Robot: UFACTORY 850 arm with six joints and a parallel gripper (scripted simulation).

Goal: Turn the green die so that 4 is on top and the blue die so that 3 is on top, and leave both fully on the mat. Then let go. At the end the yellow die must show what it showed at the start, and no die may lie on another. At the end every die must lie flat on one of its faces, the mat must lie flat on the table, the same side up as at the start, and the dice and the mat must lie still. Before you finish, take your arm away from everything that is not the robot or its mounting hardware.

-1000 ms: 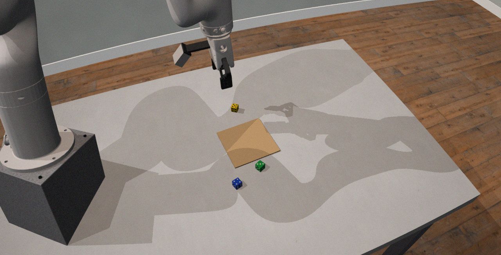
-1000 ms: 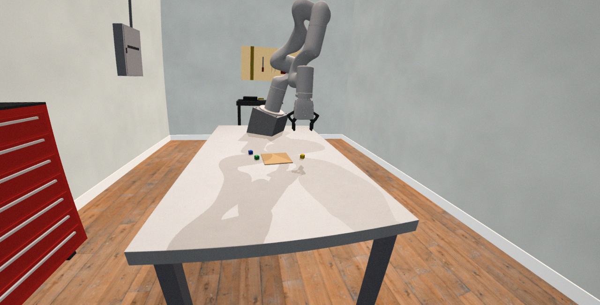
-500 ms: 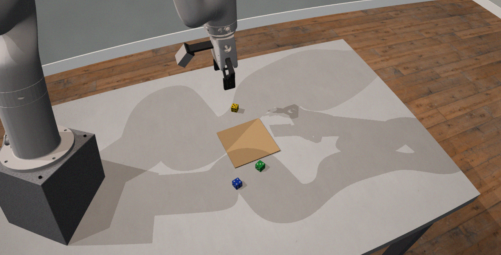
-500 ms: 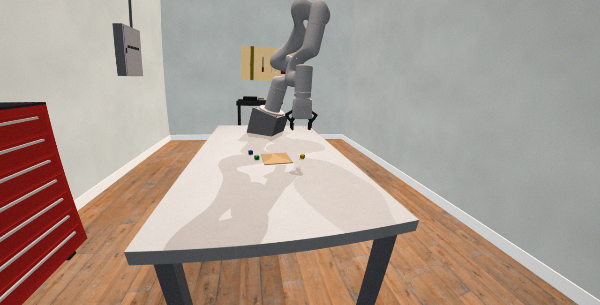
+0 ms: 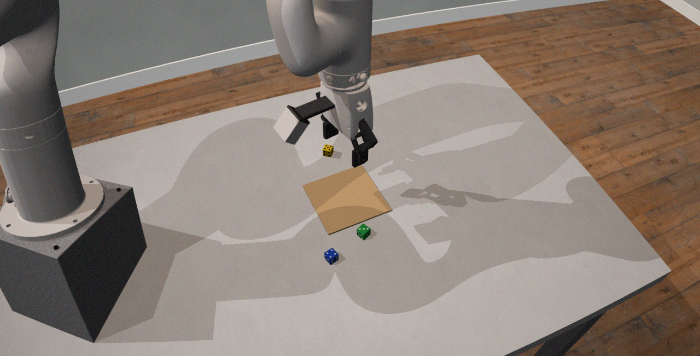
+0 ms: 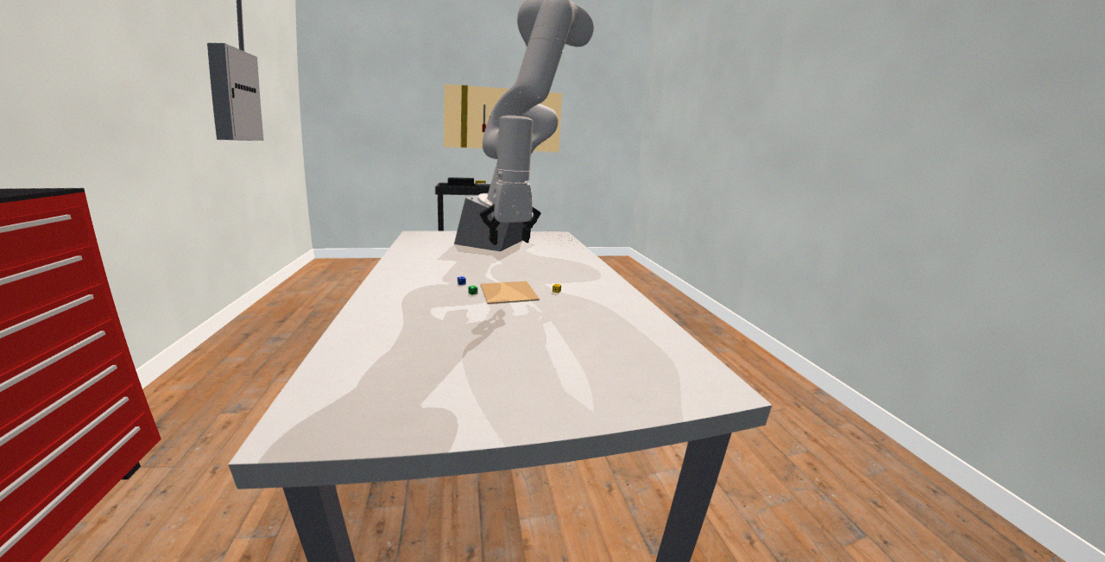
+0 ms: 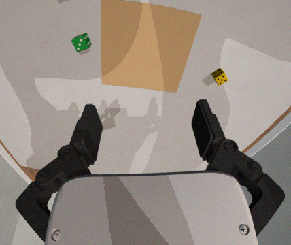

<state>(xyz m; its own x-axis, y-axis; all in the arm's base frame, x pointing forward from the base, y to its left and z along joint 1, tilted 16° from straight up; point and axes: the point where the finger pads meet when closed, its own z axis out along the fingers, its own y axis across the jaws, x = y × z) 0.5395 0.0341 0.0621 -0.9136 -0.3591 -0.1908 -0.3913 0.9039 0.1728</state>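
The green die is 140 mm below my hand, 100 mm to the right of it and 10 mm ahead of it. From my hand the other things lie so: blue die: 140 mm to the right, 140 mm below, 60 mm behind; then tan mat: 150 mm below; then yellow die: 140 mm to the left, 140 mm below, 10 mm behind.
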